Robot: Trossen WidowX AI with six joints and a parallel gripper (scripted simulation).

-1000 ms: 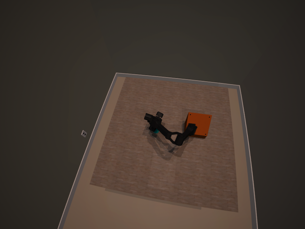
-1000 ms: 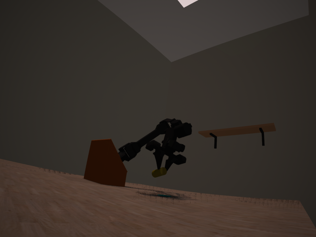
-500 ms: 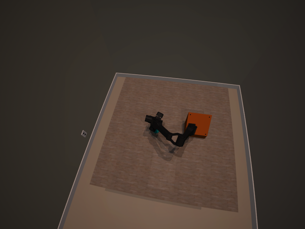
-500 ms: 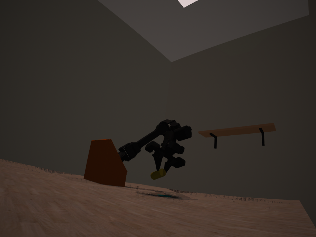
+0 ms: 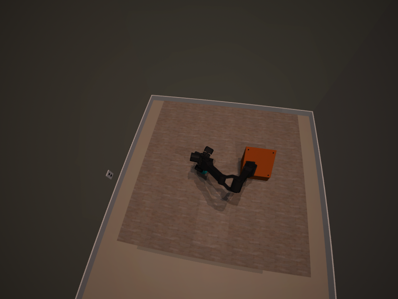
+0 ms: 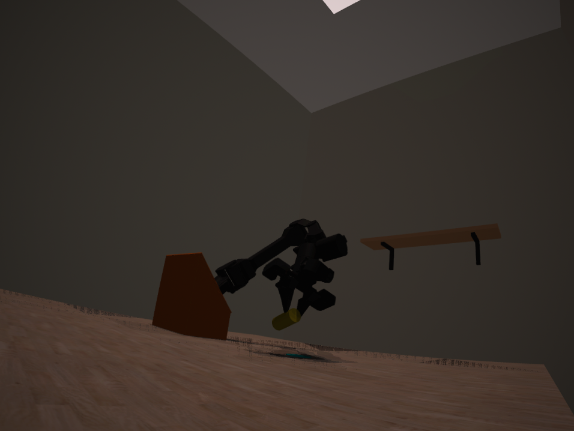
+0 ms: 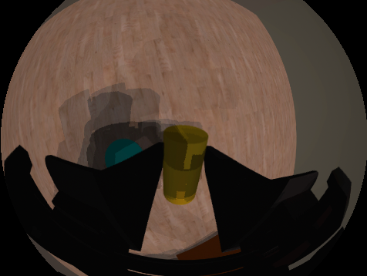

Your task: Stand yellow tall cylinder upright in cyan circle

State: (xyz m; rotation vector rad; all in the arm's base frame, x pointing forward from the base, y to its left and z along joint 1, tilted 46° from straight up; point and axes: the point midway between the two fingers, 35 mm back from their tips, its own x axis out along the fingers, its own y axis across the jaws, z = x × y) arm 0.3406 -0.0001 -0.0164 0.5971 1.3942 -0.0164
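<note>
The cyan circle is 10 mm behind my gripper tip, 60 mm to the left of it and 90 mm below it. The rest, counted from my gripper tip: yellow tall cylinder (20 mm behind, 10 mm below).
</note>
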